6 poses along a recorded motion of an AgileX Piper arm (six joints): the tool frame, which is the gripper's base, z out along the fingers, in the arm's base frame.
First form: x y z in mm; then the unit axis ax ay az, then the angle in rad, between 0 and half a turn.
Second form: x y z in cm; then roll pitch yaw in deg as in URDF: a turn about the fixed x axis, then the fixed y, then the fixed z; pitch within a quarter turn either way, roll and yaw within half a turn. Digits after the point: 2 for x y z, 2 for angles.
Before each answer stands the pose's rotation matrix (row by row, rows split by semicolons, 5 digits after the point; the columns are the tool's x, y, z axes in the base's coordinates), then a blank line. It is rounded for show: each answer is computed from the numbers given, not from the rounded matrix.
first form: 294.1, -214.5, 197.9, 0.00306, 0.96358, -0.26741, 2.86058
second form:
-0.96076 0.07994 0.26562; -0.06838 0.85977 -0.50608; -0.26883 -0.50438 -0.82056

29.41, -21.45, 19.79, -148.42, 15.59, -175.93
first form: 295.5, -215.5, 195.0, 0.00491, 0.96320, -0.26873, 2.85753
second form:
-0.95988 0.08458 0.26736; -0.06604 0.85841 -0.50869; -0.27253 -0.50594 -0.81839

29.55, -21.55, 19.50, -148.28, 15.81, -176.06
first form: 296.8, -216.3, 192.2, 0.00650, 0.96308, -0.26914, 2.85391
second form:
-0.95882 0.08863 0.26983; -0.06410 0.85802 -0.50960; -0.27668 -0.50591 -0.81701

29.68, -21.63, 19.22, -148.23, 16.06, -176.18
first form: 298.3, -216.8, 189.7, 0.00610, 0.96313, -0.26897, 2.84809
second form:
-0.95716 0.08931 0.27543; -0.06632 0.85833 -0.50879; -0.28185 -0.50526 -0.81564

29.83, -21.68, 18.97, -148.22, 16.37, -176.04
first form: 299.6, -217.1, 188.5, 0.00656, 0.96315, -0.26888, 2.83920
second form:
-0.95454 0.09242 0.28338; -0.06772 0.85860 -0.50815; -0.29028 -0.50424 -0.81331

29.96, -21.71, 18.85, -148.20, 16.87, -175.94
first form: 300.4, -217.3, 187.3, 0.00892, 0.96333, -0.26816, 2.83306
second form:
-0.95262 0.09821 0.28786; -0.06465 0.85942 -0.50717; -0.29720 -0.50175 -0.81236

30.04, -21.73, 18.73, -148.30, 17.29, -176.12
